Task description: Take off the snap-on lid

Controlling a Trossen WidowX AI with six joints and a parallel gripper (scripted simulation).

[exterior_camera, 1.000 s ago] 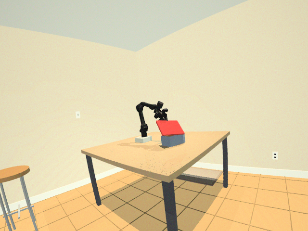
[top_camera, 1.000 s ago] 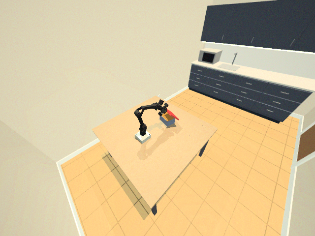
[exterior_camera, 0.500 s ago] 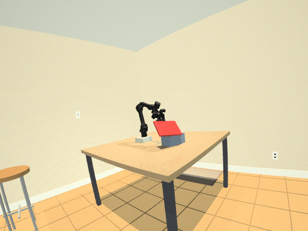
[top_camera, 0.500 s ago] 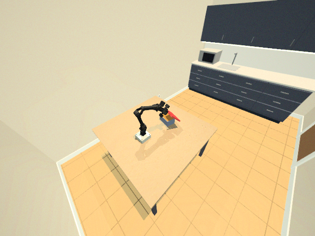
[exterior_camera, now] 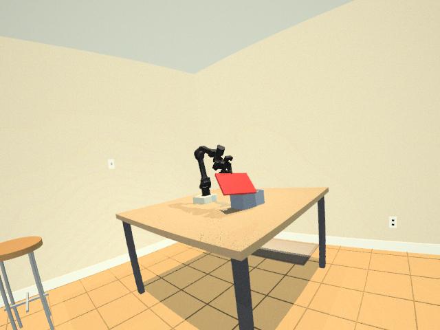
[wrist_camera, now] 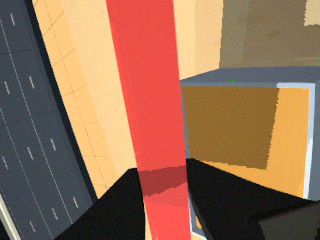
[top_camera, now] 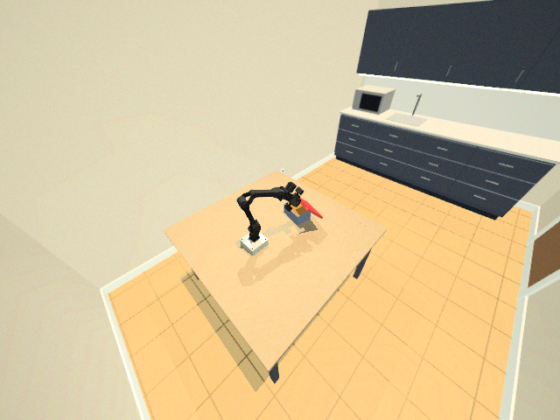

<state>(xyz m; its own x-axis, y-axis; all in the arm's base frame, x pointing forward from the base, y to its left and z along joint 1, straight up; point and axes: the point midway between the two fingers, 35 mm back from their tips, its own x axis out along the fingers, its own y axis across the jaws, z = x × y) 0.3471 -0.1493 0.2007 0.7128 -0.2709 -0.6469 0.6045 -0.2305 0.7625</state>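
Right now my gripper tip is 50 mm short of the lid, 50 mm above it and 40 mm to the left of it. Round my gripper tip: storage box: 180 mm below, 70 mm to the left, 70 mm ahead.
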